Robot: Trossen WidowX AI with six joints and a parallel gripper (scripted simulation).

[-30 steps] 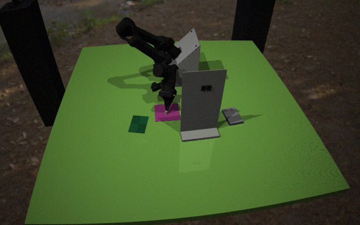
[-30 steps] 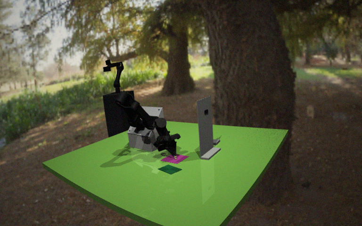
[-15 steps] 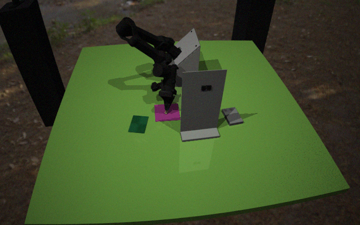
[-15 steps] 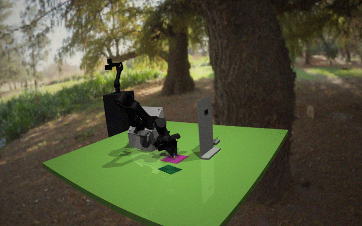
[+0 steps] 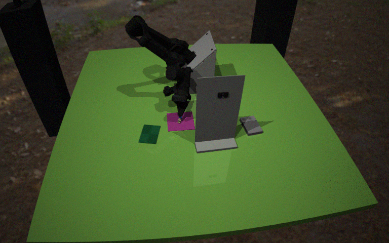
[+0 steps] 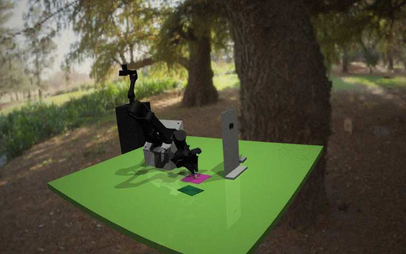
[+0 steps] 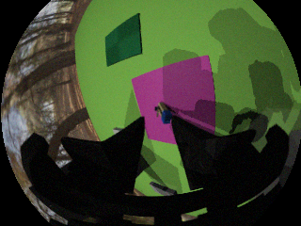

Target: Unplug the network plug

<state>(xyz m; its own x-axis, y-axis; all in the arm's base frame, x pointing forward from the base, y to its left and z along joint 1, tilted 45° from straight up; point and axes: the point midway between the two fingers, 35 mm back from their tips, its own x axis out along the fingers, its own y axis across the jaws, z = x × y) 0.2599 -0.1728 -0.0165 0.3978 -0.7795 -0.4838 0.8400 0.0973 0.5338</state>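
My gripper tip is 30 mm above the magenta square. Round my gripper tip: grey upright panel 160 mm ahead, 120 mm to the left, 120 mm above; dark green square 150 mm to the right, 50 mm ahead, 30 mm below; small grey block 300 mm to the left, 110 mm ahead, 20 mm below.
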